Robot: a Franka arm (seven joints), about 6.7 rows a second.
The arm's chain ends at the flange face. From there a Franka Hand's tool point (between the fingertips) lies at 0.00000 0.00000 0.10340 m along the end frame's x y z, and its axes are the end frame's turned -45 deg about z.
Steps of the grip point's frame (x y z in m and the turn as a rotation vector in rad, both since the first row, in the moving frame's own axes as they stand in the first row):
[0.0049, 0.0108, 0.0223, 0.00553, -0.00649, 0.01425]
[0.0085, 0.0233, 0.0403, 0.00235, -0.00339, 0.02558]
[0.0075, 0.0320, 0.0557, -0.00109, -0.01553, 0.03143]
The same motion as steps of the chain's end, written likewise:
[0.0120, 0.0041, 0.0223, -0.00068, -0.00850, 0.01425]
[0.0229, 0.0104, 0.0403, -0.00074, -0.00406, 0.02558]
[0.0290, 0.0161, 0.0557, -0.01175, -0.01021, 0.03143]

